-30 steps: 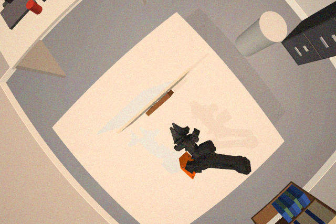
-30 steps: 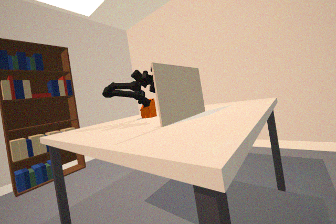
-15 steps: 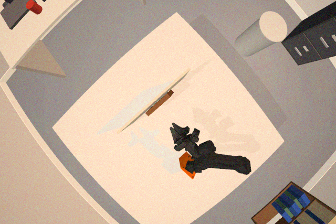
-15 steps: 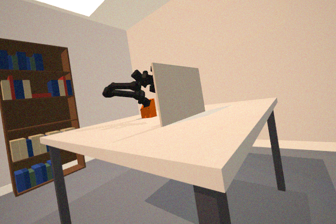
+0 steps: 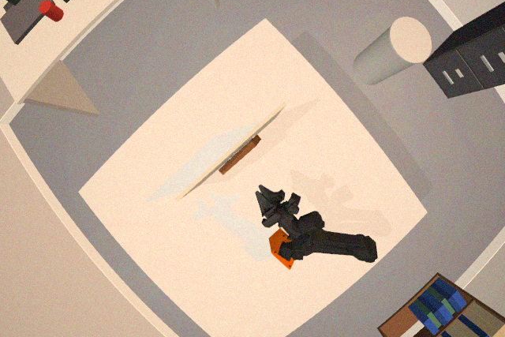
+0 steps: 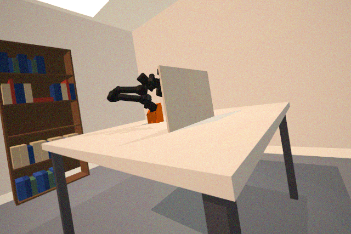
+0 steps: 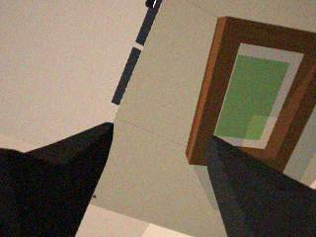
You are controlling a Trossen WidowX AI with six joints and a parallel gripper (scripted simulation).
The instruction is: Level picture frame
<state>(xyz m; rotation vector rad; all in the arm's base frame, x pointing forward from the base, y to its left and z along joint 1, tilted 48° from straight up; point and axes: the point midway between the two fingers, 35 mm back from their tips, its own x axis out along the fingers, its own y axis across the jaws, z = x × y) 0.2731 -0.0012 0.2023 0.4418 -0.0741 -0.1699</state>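
My gripper tip is 12 cm short of the picture frame, 11 cm above it and 4 cm to the left of it. Round my gripper tip: upright wall panel: 14 cm ahead, 12 cm below, 3 cm to the right.
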